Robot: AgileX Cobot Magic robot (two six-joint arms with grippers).
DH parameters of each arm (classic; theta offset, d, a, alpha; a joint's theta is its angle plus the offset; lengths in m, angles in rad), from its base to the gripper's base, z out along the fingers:
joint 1: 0 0.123 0 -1.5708
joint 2: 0.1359 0 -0.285 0
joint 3: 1.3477 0 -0.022 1.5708
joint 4: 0 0.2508 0 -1.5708
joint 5: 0 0 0.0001 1.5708
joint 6: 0 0.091 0 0
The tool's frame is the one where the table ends.
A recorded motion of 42 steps. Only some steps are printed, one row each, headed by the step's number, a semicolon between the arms.
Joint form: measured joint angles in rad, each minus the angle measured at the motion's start. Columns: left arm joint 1, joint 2, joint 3, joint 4, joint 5, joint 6; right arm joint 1, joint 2, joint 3, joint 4, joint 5, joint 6.
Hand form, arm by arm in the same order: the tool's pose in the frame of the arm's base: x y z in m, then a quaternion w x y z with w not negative. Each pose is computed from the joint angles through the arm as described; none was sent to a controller.
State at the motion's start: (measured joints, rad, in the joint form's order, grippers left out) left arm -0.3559 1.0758 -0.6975 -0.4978 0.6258 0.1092; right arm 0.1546 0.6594 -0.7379 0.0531 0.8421 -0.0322
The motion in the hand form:
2: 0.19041 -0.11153 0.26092 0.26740 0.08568 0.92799 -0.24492; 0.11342 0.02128 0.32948 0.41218 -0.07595 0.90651 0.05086
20: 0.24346 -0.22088 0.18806 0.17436 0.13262 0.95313 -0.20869; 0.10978 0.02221 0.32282 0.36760 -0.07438 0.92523 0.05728
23: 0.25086 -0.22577 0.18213 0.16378 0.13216 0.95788 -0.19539; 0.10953 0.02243 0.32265 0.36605 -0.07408 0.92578 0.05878
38: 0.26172 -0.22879 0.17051 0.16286 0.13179 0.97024 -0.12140; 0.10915 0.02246 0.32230 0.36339 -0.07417 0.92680 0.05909
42: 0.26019 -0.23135 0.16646 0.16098 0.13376 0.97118 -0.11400; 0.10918 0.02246 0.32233 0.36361 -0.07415 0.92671 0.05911
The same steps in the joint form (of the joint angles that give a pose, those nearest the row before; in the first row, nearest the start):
2: -0.0606 0.0779 -0.0048 -0.0310 -0.0521 0.0132; 0.0000 0.0095 -0.0001 -0.0020 0.0297 0.0046
20: -0.3349 0.6070 -0.2510 0.0870 -0.1978 -0.1913; 0.0000 0.0192 -0.0001 0.0146 0.1156 0.0095
23: -0.3351 0.6507 -0.2901 0.1350 -0.1745 -0.2360; 0.0001 0.0192 -0.0001 0.0178 0.1187 0.0097
38: -0.3558 0.7164 -0.3496 0.4453 -0.1207 -0.5102; 0.0000 0.0192 -0.0001 0.0188 0.1243 0.0096
42: -0.3679 0.7280 -0.3496 0.4744 -0.1214 -0.5411; -0.0001 0.0192 -0.0001 0.0189 0.1238 0.0095

